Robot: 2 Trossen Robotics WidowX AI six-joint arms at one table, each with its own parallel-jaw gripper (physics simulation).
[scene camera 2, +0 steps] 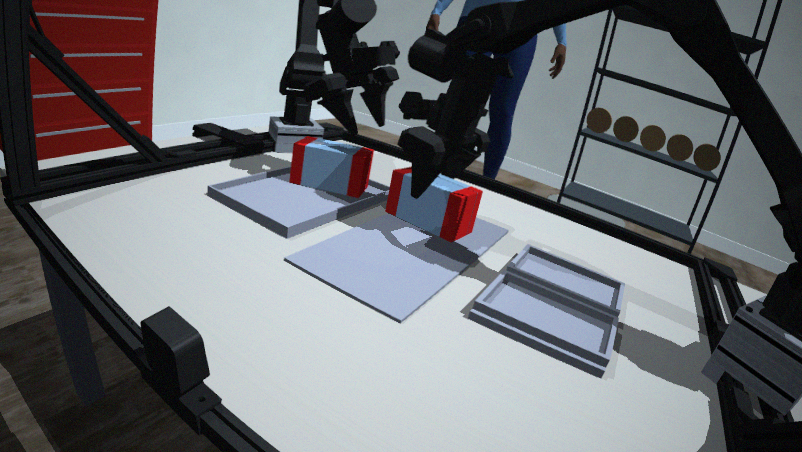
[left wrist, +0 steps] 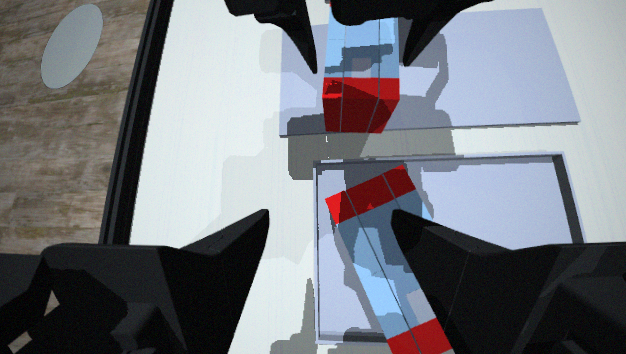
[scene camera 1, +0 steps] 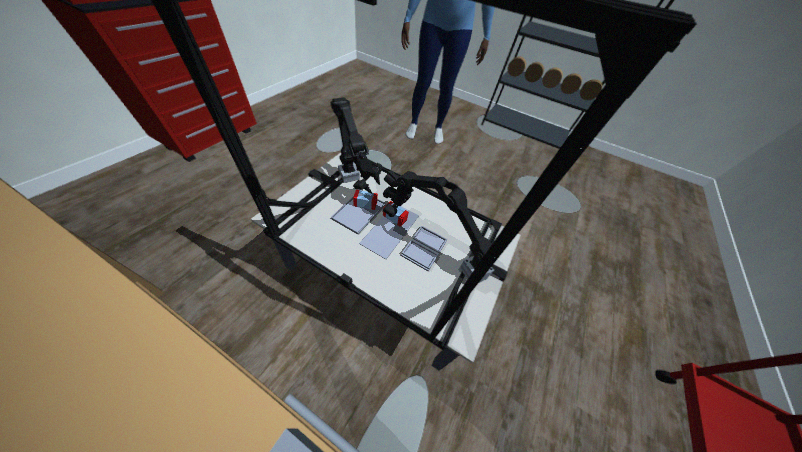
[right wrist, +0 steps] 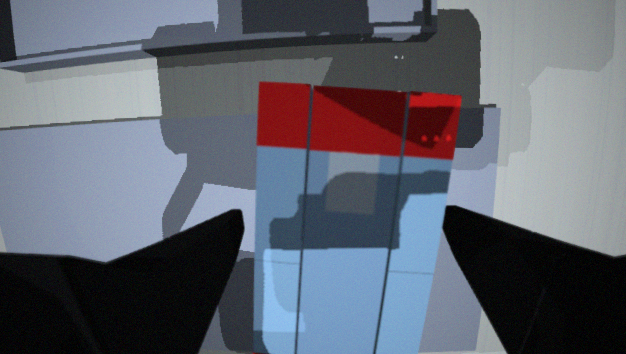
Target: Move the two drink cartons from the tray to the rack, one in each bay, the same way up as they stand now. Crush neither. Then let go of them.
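Pixels of known places: left gripper, fingertip midpoint: (scene camera 2: 369, 130) (left wrist: 330, 216) (scene camera 1: 375, 189); right gripper, fingertip midpoint: (scene camera 2: 428, 191) (left wrist: 359, 67) (right wrist: 342, 218); left arm's base, origin of the base link: (scene camera 2: 296, 122) (scene camera 1: 348, 168); right arm's base, origin of the base link: (scene camera 2: 791, 324).
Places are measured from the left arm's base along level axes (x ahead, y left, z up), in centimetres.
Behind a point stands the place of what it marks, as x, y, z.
Note:
A blue carton with red ends (scene camera 1: 365, 199) {28.3, -0.7, 1.8} (scene camera 2: 328, 168) {28.5, -1.1, -1.1} (left wrist: 377, 260) {24.8, 1.7, 1.3} lies lengthwise in the tray (scene camera 2: 269, 196) {30.7, -10.8, -5.0} (left wrist: 500, 210) {35.0, -8.2, -5.0}, skewed to its walls. My left gripper (scene camera 2: 368, 128) {25.7, 6.0, 4.9} (left wrist: 330, 216) {25.7, 6.0, 4.9} is open above it; one finger overhangs the carton, the other is out to the side. A matching carton (scene camera 1: 402, 214) {44.9, 13.2, 1.7} (scene camera 2: 426, 204) {42.7, 9.1, -1.3} (left wrist: 362, 105) {35.4, 8.6, 0.6} (right wrist: 345, 280) {41.0, 11.9, 1.6} lies lengthwise on a flat plate (scene camera 1: 381, 241) (scene camera 2: 370, 269) (right wrist: 100, 165). My right gripper (left wrist: 359, 67) {39.6, 11.1, -0.6} (right wrist: 342, 218) {39.6, 11.1, -0.6} is open, its fingers on either side of that carton, with a visible gap at one side. Both bays of the rack (scene camera 1: 426, 245) {63.8, 18.0, -3.8} (scene camera 2: 539, 339) {69.7, 8.4, -4.5} are empty.
The rack stands beyond the plate, at the right in scene camera 2. The two grippers are close together. A black frame surrounds the white table (scene camera 2: 224, 303) {56.4, -20.1, -5.6}. A small black block (scene camera 2: 175, 348) {68.5, -24.8, -0.3} sits on its near edge. A person (scene camera 1: 443, 61) stands behind the table.

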